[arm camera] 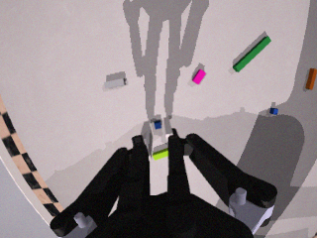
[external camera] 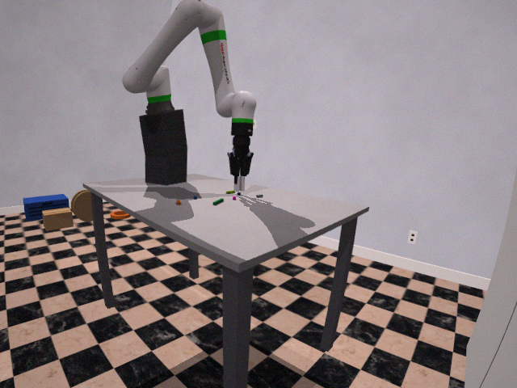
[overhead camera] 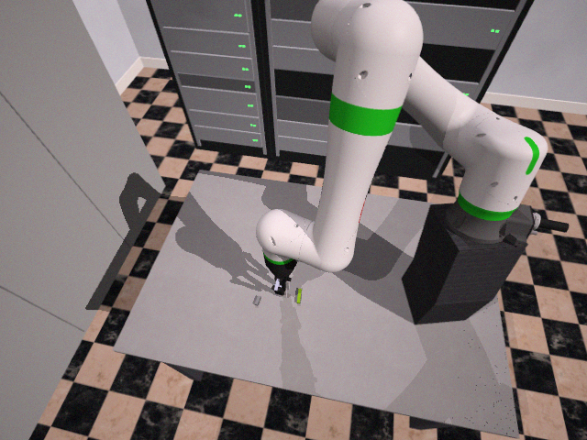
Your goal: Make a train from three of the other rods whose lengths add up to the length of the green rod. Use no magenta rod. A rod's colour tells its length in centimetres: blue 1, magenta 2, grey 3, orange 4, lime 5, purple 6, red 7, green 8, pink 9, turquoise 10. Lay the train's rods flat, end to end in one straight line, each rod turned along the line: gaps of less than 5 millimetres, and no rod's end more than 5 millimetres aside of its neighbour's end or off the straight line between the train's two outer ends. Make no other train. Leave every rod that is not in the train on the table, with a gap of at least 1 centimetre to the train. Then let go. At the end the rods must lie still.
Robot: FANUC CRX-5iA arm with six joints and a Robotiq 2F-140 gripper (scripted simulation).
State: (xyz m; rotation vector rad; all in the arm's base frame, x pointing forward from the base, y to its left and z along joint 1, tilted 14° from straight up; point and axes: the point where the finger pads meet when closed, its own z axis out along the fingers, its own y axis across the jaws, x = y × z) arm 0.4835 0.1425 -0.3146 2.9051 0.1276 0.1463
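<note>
My hand is 50 mm past the lime rod, 10 mm to the left of it and 40 mm above it. Round my hand: magenta rod: 70 mm ahead, 70 mm to the right, 40 mm below; grey rod: 70 mm ahead, 60 mm to the left, 40 mm below; green rod: 100 mm ahead, 160 mm to the right, 40 mm below.
</note>
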